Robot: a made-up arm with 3 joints. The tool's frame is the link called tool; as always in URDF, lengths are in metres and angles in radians. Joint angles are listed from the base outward. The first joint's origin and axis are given. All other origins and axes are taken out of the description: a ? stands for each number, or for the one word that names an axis. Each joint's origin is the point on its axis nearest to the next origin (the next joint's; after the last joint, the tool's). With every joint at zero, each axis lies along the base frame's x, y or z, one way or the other. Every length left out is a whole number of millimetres.
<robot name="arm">
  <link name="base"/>
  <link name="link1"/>
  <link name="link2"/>
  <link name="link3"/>
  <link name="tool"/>
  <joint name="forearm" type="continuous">
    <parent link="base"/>
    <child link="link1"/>
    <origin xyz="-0.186 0 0.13"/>
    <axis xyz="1 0 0"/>
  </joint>
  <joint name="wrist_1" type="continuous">
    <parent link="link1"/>
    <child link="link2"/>
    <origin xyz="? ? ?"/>
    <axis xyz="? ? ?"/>
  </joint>
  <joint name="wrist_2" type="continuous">
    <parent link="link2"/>
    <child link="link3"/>
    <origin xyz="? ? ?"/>
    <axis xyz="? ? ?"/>
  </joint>
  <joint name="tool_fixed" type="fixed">
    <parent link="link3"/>
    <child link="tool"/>
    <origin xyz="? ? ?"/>
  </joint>
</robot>
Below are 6 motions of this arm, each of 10 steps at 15 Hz.
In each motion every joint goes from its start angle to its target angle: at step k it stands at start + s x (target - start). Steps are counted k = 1, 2, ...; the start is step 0. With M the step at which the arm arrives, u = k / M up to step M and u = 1 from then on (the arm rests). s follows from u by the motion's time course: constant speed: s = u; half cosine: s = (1 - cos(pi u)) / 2; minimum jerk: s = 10 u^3 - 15 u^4 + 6 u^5.
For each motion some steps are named. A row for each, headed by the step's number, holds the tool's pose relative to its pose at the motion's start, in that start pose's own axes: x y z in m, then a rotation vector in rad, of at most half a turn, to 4 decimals.
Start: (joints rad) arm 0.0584 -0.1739 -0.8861
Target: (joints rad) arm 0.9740 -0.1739 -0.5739
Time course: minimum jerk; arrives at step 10
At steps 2, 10:
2: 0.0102 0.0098 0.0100 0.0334 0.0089 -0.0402
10: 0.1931 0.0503 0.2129 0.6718 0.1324 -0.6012

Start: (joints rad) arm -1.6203 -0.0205 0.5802
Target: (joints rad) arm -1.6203 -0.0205 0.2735
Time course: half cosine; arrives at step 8
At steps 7, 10:
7: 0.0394 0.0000 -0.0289 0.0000 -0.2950 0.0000
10: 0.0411 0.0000 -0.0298 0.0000 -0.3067 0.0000

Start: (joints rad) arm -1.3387 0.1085 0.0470
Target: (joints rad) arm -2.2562 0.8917 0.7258
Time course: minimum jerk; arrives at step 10
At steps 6, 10:
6: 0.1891 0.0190 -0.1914 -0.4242 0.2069 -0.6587
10: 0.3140 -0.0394 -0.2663 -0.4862 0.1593 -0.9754

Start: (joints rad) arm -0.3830 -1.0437 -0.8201
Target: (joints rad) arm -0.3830 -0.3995 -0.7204
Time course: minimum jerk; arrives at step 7
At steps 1, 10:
1: 0.0027 0.0032 -0.0030 -0.0109 0.0023 -0.0102
10: 0.1406 0.0807 -0.1504 -0.4487 0.0962 -0.4626

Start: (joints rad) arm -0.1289 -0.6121 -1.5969
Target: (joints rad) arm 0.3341 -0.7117 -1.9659
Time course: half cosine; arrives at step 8
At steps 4, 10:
4: 0.0720 0.0137 -0.0190 0.0274 -0.3216 -0.1913
10: 0.1470 0.0090 -0.0200 0.0196 -0.6492 -0.3833

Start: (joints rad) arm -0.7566 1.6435 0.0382
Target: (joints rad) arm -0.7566 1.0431 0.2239
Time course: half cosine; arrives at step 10
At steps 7, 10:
7: -0.1104 -0.1973 0.0149 -0.0533 0.1446 0.4741
10: -0.1219 -0.2559 0.0197 -0.0786 0.1801 0.5961

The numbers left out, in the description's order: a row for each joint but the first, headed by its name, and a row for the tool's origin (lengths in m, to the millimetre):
wrist_1: xyz 0 0.016 -0.03, axis 0 0 -1
wrist_2: xyz -0.222 0.293 0, axis 0 1 0
tool: xyz -0.117 0 -0.118

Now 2 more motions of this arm.
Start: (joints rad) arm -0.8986 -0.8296 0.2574
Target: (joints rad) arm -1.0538 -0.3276 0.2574
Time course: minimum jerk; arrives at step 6
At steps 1, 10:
1: 0.0046 0.0060 0.0015 0.0009 0.0040 -0.0182
10: 0.1724 0.1262 0.0187 0.0005 0.0858 -0.5179

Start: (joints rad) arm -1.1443 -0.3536 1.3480
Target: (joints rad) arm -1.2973 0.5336 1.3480
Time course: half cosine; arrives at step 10
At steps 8, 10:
8: 0.1307 0.1752 0.3013 0.7500 -0.0068 -0.3155
10: 0.1480 0.1768 0.3378 0.8287 -0.0142 -0.3492

